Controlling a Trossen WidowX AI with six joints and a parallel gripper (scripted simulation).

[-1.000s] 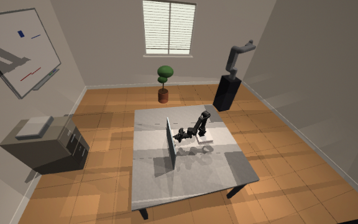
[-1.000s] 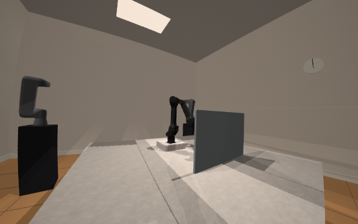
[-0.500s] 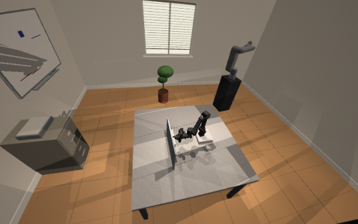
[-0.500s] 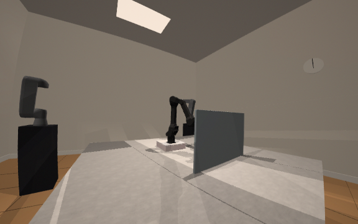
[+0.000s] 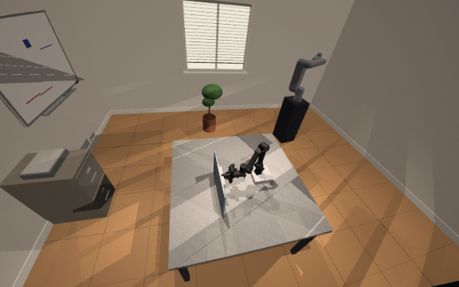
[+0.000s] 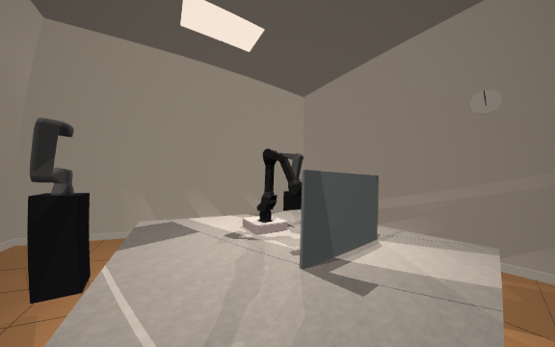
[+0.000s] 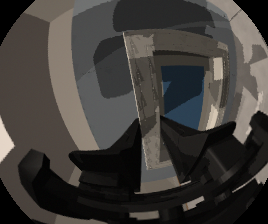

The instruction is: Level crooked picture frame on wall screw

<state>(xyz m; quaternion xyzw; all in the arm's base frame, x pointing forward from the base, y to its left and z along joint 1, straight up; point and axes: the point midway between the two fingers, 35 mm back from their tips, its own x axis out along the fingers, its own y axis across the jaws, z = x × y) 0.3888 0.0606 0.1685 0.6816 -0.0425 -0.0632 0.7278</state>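
Now: the picture frame 50 mm below my gripper tip. Round my gripper tip: grey wall panel (20 mm ahead, 10 mm to the left, 70 mm below).
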